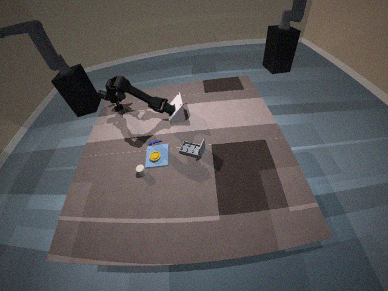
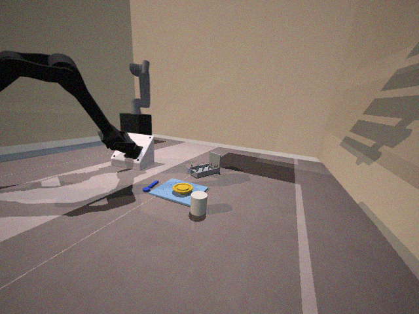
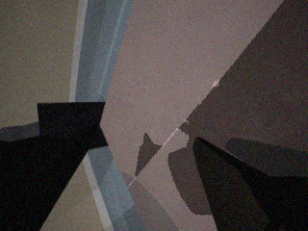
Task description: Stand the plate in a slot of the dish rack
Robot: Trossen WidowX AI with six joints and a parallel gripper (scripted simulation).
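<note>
Right now my gripper tip is 630 mm short of the yellow plate, 310 mm to the right of it and 30 mm above it. From my gripper tip the other things lie so: small blue spoon: 510 mm ahead, 300 mm to the left, 40 mm below; then cream cup: 710 mm ahead, 230 mm to the left, 20 mm below; then grey dish rack: 630 mm ahead, 520 mm to the left, 20 mm below.
</note>
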